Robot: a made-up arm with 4 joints.
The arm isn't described. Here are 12 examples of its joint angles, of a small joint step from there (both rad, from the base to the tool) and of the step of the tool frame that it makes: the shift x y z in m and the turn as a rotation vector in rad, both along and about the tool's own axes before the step.
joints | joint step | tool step
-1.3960 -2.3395 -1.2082 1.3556 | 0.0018 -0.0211 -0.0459 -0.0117 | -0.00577 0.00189 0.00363 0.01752 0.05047 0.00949
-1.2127 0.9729 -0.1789 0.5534 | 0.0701 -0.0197 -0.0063 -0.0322 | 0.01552 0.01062 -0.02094 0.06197 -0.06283 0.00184
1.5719 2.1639 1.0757 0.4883 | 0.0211 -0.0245 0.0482 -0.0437 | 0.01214 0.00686 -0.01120 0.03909 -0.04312 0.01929
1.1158 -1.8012 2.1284 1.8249 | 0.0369 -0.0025 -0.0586 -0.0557 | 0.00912 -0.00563 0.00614 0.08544 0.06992 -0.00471
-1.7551 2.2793 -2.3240 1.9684 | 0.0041 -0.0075 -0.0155 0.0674 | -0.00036 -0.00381 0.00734 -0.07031 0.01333 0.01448
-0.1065 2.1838 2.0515 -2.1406 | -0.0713 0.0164 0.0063 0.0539 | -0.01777 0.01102 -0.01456 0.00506 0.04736 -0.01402
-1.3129 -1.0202 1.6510 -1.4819 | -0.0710 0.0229 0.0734 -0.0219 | -0.00872 -0.01584 0.02835 -0.03510 0.03774 -0.02688
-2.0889 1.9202 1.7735 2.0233 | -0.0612 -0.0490 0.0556 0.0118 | 0.00089 -0.00284 -0.00646 0.03350 -0.04038 -0.08790
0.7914 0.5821 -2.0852 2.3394 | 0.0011 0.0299 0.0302 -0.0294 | 0.00206 0.00092 -0.00397 0.04426 -0.00491 -0.04022
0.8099 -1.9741 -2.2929 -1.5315 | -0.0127 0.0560 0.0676 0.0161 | 0.00373 0.00509 -0.01218 0.02862 0.07046 0.03913
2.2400 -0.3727 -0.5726 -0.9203 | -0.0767 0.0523 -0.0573 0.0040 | 0.02348 0.00135 -0.01225 -0.03238 -0.13386 -0.03800
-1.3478 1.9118 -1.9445 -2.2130 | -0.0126 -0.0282 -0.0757 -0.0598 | 0.00645 0.00233 -0.00471 0.03755 -0.06919 0.02812
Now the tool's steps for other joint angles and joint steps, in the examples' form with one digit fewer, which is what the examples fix.
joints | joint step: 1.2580 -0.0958 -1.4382 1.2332 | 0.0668 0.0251 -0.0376 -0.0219
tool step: 0.0203 -0.0028 -0.0086 0.0135 -0.0355 -0.0129
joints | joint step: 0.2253 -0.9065 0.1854 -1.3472 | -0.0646 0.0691 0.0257 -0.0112
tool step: 0.0216 -0.0187 0.0181 -0.0663 -0.0231 0.0306
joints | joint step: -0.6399 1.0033 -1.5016 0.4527 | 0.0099 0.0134 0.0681 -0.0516
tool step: 0.0098 0.0010 -0.0088 0.0585 -0.0433 0.0609
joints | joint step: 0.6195 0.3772 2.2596 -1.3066 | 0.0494 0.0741 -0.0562 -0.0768
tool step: -0.0332 0.0233 -0.0237 0.1065 0.0052 -0.0714
